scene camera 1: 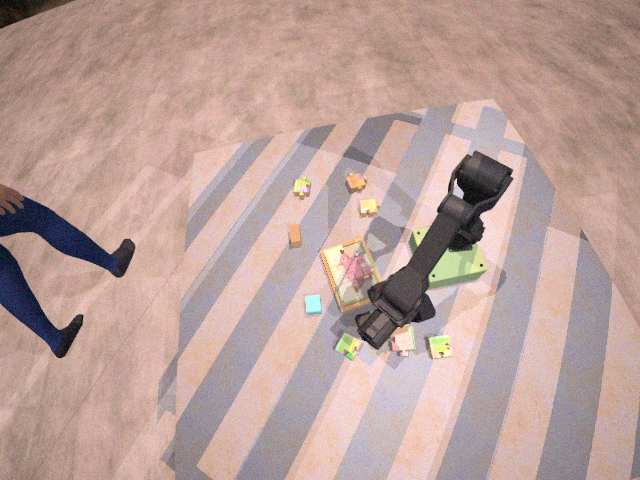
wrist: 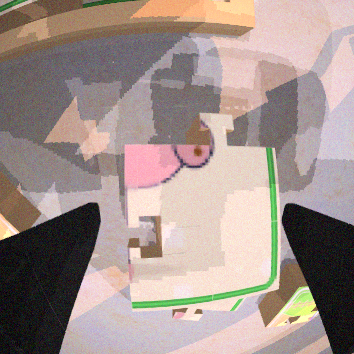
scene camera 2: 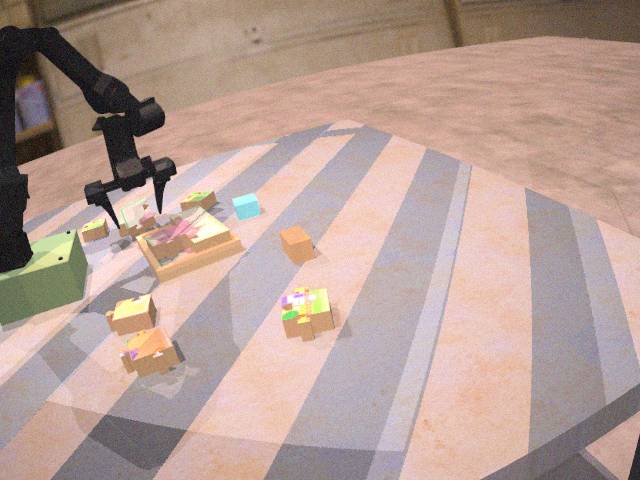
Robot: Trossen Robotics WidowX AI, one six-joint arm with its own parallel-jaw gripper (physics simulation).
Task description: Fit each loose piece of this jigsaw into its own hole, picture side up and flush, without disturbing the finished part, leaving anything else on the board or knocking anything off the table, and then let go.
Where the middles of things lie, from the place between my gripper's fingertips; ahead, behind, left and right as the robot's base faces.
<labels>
I see the wooden jigsaw board (scene camera 2: 167,268) 9 cm ahead of my hand, 16 cm to the right of it and 1 cm below it.
</labels>
